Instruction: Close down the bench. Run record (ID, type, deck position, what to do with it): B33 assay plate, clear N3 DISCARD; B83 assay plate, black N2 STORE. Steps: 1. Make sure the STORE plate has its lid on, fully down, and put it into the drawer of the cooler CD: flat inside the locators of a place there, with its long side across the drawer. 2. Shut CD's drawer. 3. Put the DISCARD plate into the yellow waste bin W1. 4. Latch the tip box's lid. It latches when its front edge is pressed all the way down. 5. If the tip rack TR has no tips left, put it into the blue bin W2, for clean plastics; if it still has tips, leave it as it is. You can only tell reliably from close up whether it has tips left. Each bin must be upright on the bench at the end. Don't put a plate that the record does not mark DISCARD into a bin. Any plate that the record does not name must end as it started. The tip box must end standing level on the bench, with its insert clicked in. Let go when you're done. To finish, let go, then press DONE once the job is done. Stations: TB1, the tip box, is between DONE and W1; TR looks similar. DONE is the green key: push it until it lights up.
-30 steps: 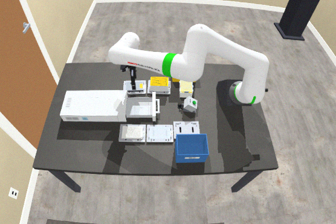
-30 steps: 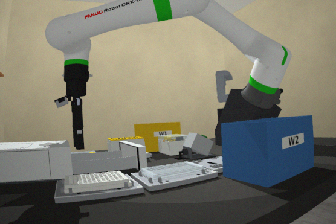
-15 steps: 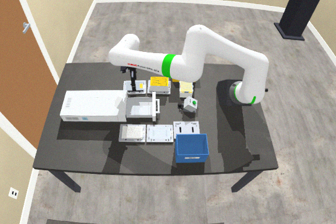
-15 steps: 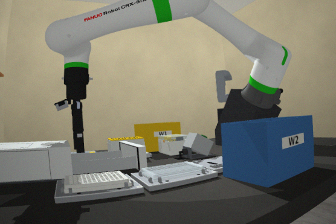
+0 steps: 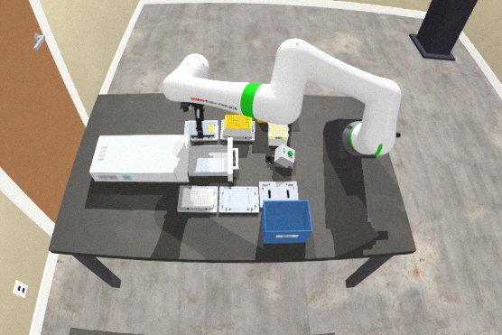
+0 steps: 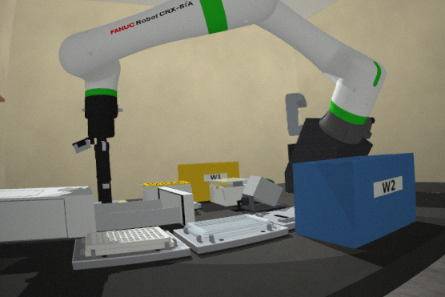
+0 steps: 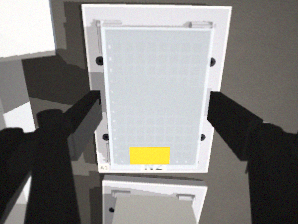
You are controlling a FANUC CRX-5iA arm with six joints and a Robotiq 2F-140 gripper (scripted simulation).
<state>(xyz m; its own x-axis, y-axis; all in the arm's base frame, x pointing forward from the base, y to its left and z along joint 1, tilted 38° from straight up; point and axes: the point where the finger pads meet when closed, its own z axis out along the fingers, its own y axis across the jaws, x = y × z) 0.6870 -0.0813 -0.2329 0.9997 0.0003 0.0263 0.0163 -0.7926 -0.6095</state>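
My hand is 2 cm above the translucent plate lid. From my hand the other things lie so: white deck nest: 4 cm below; then tip rack TR: 19 cm behind, 1 cm above; then black assay plate: 2 cm below.
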